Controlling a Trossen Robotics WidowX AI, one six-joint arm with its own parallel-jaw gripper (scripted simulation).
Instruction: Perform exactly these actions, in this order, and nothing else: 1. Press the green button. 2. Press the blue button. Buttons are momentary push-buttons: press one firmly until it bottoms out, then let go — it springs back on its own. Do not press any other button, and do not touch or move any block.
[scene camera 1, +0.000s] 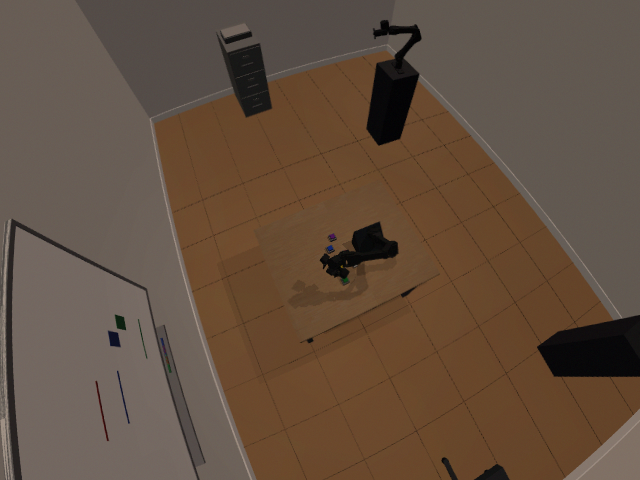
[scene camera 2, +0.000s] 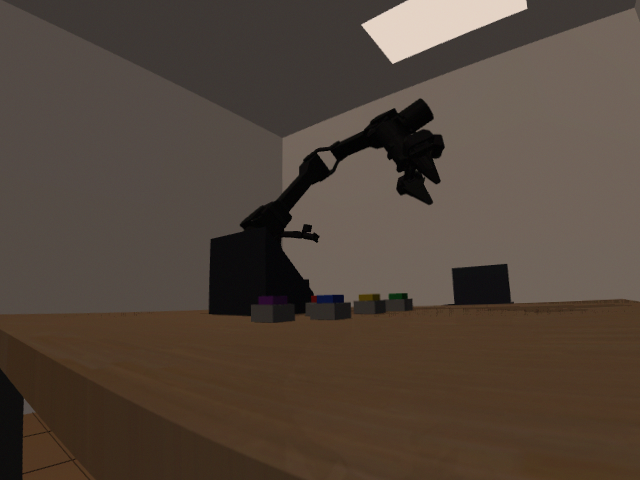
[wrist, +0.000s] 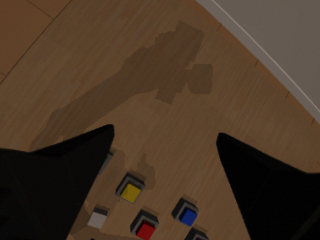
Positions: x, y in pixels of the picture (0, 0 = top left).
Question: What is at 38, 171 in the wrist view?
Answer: My gripper.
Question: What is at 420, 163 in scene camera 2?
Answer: My gripper.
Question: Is my gripper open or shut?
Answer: Open.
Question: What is my gripper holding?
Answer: Nothing.
